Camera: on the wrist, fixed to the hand. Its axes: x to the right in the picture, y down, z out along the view.
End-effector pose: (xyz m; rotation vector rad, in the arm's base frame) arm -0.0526 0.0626 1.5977 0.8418 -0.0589 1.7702
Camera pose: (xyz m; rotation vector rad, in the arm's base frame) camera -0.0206 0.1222 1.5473 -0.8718 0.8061 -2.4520
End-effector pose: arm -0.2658 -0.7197 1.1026 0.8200 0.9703 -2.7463
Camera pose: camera -0.2771 -0.6361 1.1007 0.7527 -0.0903 -1.3230
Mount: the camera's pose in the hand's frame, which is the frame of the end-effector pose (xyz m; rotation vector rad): 0.0163 -0.0680 -0.0472 0.1197 -0.1967 1.6737
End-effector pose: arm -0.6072 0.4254 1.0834 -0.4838 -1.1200 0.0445
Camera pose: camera -0.5727 0.3524 1.1079 -1.2002 -0.6086 1.6205
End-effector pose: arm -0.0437 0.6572 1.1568 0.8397 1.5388 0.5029
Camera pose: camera -0.1044 0.6333 1.1033 2.1070 0.3519 1.4218
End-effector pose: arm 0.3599 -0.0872 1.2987 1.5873 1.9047 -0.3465
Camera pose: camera 0.2799 -0.0639 1.3122 2.4509 -0.0016 0.1419
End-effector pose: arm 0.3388 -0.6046 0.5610 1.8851 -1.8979 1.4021
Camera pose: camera 0.3686 -0.5714 0.6326 0.0190 2.1819 -0.8425
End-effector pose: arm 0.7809 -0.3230 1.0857 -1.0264 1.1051 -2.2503
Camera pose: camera 0.7305 -0.2703 1.1282 -0.0210 1.0240 -0.7912
